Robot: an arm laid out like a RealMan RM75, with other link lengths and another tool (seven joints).
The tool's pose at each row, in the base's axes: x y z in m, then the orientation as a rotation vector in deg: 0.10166 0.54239 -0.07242 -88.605 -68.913 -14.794; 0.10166 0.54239 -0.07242 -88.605 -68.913 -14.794; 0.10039 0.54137 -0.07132 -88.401 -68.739 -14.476; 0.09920 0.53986 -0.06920 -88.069 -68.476 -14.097; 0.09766 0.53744 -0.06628 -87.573 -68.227 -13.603; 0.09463 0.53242 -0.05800 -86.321 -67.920 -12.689; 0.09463 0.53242 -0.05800 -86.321 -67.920 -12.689
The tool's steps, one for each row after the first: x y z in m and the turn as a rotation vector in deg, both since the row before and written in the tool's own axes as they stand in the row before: 0.00000 0.00000 0.00000 0.000 0.000 0.000; -0.00037 -0.00179 -0.00072 0.344 0.024 0.178; 0.00011 -0.00242 -0.00153 0.489 0.095 0.212; 0.00001 -0.00332 -0.00240 0.673 0.082 0.197; 0.00163 -0.00820 -0.00575 1.486 0.155 0.148; 0.00000 0.00000 0.00000 0.000 0.000 0.000
